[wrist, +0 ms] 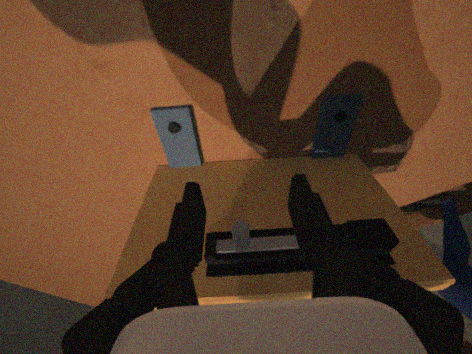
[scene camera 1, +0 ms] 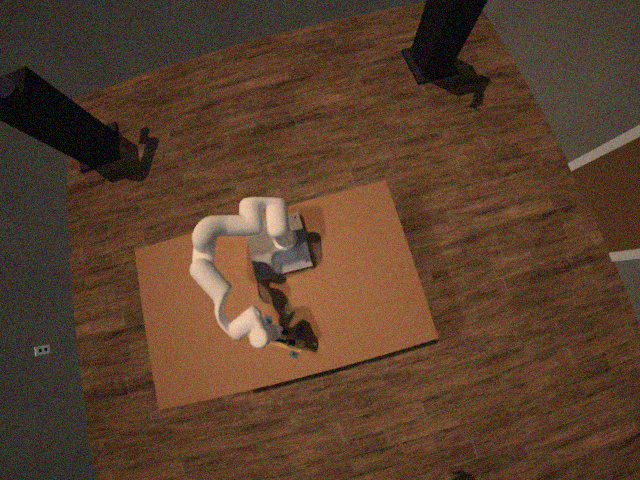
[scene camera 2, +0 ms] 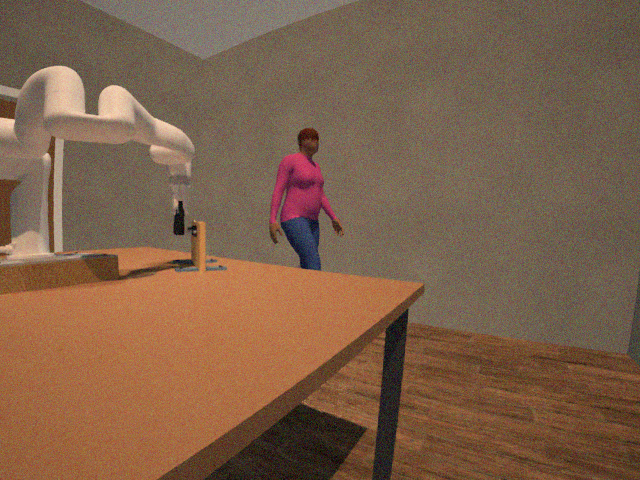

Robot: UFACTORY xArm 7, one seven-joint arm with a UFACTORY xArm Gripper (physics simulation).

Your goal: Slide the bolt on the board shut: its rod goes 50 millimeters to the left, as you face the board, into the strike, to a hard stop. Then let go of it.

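Seen in the pictures: gripper, fingertip midpoint: (wrist: 245, 193) (scene camera 1: 275, 325) (scene camera 2: 178, 234); arm's base at its link origin: (scene camera 2: 31, 257).
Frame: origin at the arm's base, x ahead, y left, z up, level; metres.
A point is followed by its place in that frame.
The upright wooden board (scene camera 1: 305, 349) (scene camera 2: 201, 248) {x 0.410, y -0.277, z 0.021 m} (wrist: 142, 230) {x 0.412, y -0.263, z 0.044 m} stands on blue feet. In the wrist view its black bolt housing (wrist: 255, 265) {x 0.464, y -0.176, z 0.083 m} holds a grey rod (wrist: 275, 243) {x 0.463, y -0.156, z 0.072 m} with a round knob (wrist: 240, 234) {x 0.431, y -0.167, z 0.075 m} near the housing's left end. The black strike block (wrist: 376, 232) {x 0.498, y -0.088, z 0.072 m} is at the right, partly behind a finger. My gripper (scene camera 2: 178, 233) {x 0.413, y -0.150, z 0.060 m} (wrist: 245, 193) {x 0.413, y -0.150, z 0.060 m} is open and empty. In the wrist view the knob appears between the lines of the two fingers; in scene camera 2 the fingertips are near knob height, a small gap off the board's face. The right finger hides the housing's right end.
Blue feet (wrist: 182, 137) {x 0.393, y -0.213, z -0.048 m} (wrist: 336, 127) {x 0.484, y -0.066, z -0.048 m} extend from the board over the table (scene camera 1: 361, 289) {x 0.373, y 0.308, z -0.055 m} (scene camera 2: 248, 320) {x 0.153, y -0.713, z -0.056 m}. The arm's base plate (scene camera 1: 297, 258) {x 0.122, y 0.035, z -0.003 m} is behind the gripper. A person in pink (scene camera 2: 302, 188) is beyond the table. Dark arm shadows cross the table.
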